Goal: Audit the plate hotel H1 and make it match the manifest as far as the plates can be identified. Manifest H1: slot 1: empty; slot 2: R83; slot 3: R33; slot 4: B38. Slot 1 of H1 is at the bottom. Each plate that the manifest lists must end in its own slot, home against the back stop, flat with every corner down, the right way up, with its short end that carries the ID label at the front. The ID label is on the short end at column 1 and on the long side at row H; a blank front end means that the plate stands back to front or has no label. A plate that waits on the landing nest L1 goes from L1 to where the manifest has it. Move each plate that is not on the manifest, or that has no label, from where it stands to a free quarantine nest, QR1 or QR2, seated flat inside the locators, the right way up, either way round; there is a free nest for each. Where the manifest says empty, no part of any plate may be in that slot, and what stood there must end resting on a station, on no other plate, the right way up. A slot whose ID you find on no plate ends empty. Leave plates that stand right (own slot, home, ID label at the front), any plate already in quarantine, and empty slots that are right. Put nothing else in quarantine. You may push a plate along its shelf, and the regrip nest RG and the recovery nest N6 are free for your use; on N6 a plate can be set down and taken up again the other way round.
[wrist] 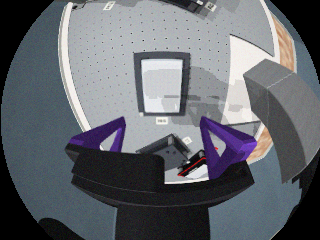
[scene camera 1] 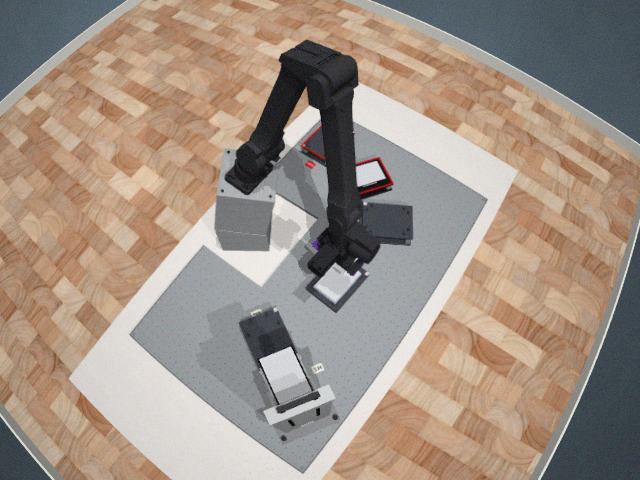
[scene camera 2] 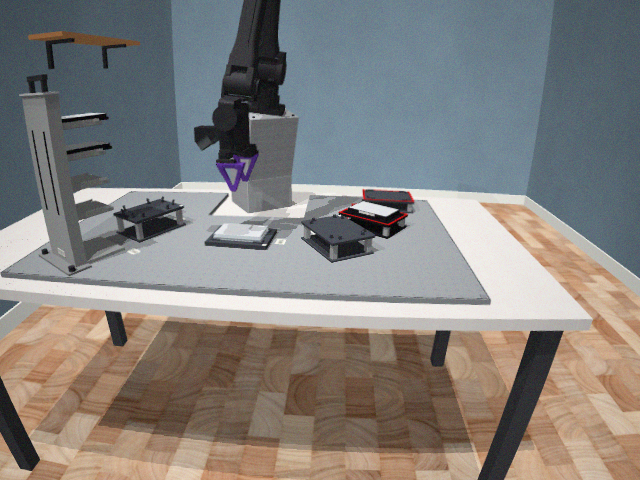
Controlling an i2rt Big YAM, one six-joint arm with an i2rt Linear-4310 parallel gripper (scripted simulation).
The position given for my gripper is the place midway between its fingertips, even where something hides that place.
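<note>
I see my gripper (scene camera 2: 239,186). A white plate (scene camera 1: 336,282) is here as well, and I find the plate (wrist: 161,78) again in the wrist view, just as scene camera 2 gives me the plate (scene camera 2: 234,232). There is a regrip nest RG (scene camera 2: 156,208) too. Finally I see a flat pad N6 (wrist: 155,54).
</note>
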